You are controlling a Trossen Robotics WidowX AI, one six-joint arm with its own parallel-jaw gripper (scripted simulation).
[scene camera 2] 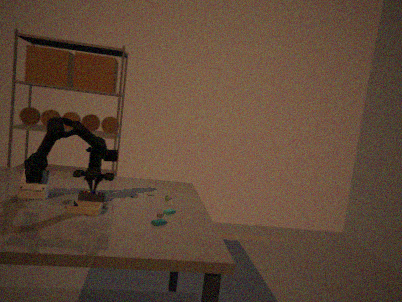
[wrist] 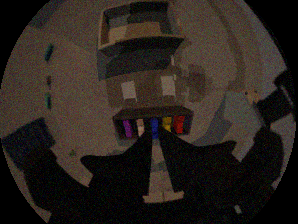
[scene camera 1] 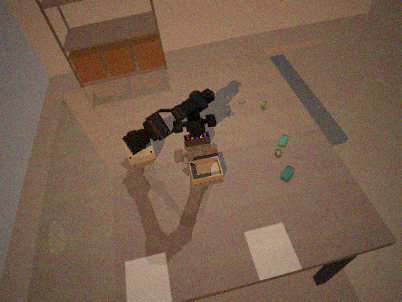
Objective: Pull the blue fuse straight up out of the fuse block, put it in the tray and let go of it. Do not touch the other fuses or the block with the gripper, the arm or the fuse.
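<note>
You'd see a tray here [scene camera 1: 209, 169], and there's the gripper too [wrist: 154, 129].
</note>
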